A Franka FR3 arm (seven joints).
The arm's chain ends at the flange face. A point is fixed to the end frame.
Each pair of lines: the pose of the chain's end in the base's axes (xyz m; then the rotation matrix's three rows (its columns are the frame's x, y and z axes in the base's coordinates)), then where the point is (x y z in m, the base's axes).
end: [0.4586 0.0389 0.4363], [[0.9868 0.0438 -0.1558], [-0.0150 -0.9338 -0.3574], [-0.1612 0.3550 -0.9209]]
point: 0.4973 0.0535 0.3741
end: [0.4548 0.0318 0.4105], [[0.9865 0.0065 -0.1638], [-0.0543 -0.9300 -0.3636], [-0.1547 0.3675 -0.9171]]
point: 0.4944 0.0441 0.3484
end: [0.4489 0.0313 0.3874], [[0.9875 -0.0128 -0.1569], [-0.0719 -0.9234 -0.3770], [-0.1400 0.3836 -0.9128]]
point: 0.4895 0.0419 0.3256
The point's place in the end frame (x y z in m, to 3 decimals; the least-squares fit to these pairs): 0.048 -0.034 0.046
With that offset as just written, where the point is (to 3 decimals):
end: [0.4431 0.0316 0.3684], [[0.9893 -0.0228 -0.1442], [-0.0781 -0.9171 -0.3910], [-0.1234 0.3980 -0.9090]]
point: 0.485 0.041 0.307
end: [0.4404 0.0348 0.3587], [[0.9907 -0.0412 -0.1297], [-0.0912 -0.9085 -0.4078], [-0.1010 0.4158 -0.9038]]
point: 0.483 0.043 0.298
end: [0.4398 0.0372 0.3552], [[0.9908 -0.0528 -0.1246], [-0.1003 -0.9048 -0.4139], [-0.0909 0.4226 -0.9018]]
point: 0.483 0.044 0.295
